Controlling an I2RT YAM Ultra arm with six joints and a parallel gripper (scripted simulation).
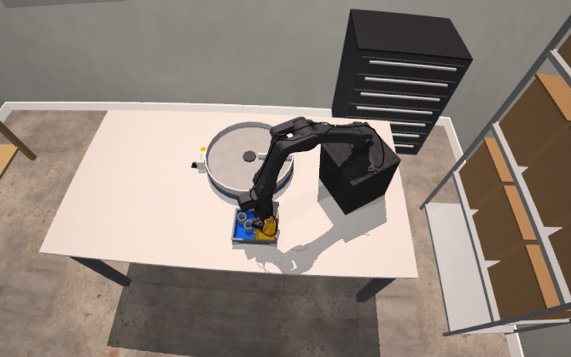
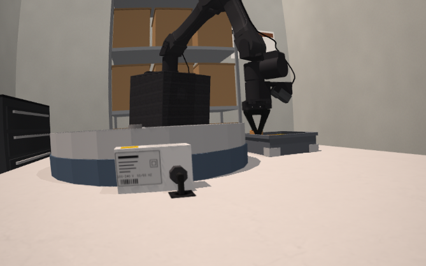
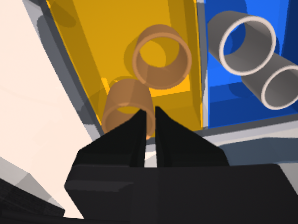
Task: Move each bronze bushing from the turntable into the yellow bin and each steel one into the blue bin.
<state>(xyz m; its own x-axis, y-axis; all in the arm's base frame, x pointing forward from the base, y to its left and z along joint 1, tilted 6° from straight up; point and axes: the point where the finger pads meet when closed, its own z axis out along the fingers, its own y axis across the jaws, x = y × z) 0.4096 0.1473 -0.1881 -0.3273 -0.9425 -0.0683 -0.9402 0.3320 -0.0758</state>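
The yellow bin is 4 cm to the left of my hand and 4 cm below it. Also, from my hand: blue bin: 9 cm ahead, 4 cm below, 3 cm to the left; round grey turntable: 32 cm to the right, 6 cm ahead.
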